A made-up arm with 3 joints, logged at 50 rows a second.
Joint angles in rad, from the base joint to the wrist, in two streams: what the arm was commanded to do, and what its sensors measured. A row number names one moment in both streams.
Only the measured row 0 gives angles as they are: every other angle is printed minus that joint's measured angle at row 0.
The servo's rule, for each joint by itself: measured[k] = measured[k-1] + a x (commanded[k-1-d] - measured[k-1]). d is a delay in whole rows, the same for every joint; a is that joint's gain. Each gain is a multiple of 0.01, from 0.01 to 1. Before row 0 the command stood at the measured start. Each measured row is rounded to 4 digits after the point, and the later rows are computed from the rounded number. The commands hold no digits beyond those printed.
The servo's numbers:
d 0
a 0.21 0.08 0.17
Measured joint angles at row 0:
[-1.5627 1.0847 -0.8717]
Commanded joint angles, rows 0 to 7:
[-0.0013 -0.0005 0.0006]
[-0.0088 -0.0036 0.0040]
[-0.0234 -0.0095 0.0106]
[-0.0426 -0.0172 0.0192]
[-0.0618 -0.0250 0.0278]
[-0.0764 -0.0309 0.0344]
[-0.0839 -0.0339 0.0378]
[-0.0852 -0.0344 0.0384]
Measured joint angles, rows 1 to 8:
[-0.0003 0.0000 0.0001]
[-0.0021 -0.0003 0.0008]
[-0.0066 -0.0010 0.0025]
[-0.0142 -0.0023 0.0053]
[-0.0242 -0.0041 0.0091]
[-0.0352 -0.0062 0.0134]
[-0.0454 -0.0084 0.0175]
[-0.0538 -0.0105 0.0211]

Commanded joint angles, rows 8 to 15:
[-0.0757 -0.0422 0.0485]
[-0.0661 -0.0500 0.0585]
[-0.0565 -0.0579 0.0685]
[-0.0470 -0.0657 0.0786]
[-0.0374 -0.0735 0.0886]
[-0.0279 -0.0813 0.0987]
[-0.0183 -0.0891 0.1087]
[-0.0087 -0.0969 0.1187]
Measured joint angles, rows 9 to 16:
[-0.0584 -0.0130 0.0258]
[-0.0600 -0.0160 0.0314]
[-0.0593 -0.0194 0.0377]
[-0.0567 -0.0231 0.0447]
[-0.0526 -0.0271 0.0522]
[-0.0474 -0.0314 0.0601]
[-0.0413 -0.0360 0.0684]
[-0.0345 -0.0409 0.0770]

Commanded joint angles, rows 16 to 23:
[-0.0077 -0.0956 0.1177]
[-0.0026 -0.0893 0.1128]
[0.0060 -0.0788 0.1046]
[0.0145 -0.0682 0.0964]
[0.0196 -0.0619 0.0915]
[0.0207 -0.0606 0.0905]
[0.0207 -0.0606 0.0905]
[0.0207 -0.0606 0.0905]
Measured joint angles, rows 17 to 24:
[-0.0289 -0.0453 0.0839]
[-0.0234 -0.0488 0.0888]
[-0.0172 -0.0512 0.0915]
[-0.0105 -0.0526 0.0923]
[-0.0042 -0.0533 0.0922]
[0.0010 -0.0539 0.0919]
[0.0051 -0.0544 0.0917]
[0.0084 -0.0549 0.0915]

